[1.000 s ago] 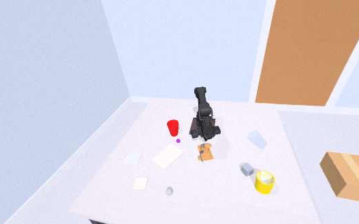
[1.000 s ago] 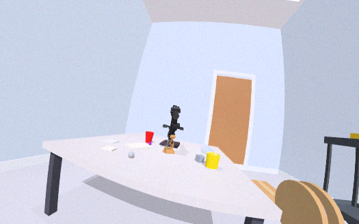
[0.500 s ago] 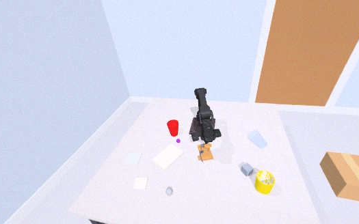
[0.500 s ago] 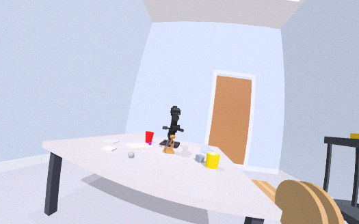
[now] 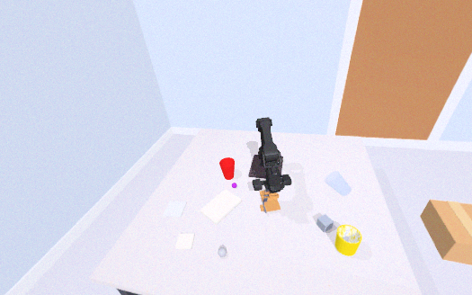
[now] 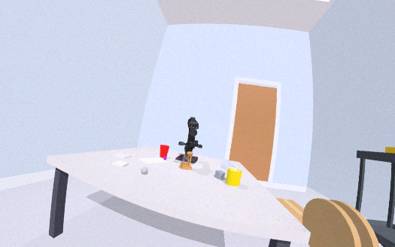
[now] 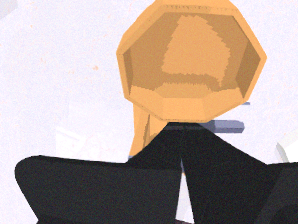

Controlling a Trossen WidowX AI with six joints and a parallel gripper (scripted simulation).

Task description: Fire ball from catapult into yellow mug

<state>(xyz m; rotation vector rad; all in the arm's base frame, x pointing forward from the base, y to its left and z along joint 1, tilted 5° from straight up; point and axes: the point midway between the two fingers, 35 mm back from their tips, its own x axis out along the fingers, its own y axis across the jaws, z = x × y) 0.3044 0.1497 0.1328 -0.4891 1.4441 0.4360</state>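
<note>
Now: the wooden catapult 1 cm to the right of my gripper tip and 4 cm below it. From my gripper tip the other things lie so: purple ball 7 cm behind, 26 cm to the right, 9 cm below; grey cube 1 cm ahead, 27 cm to the left, 8 cm below; white slab 10 cm ahead, 26 cm to the right, 10 cm below.
</note>
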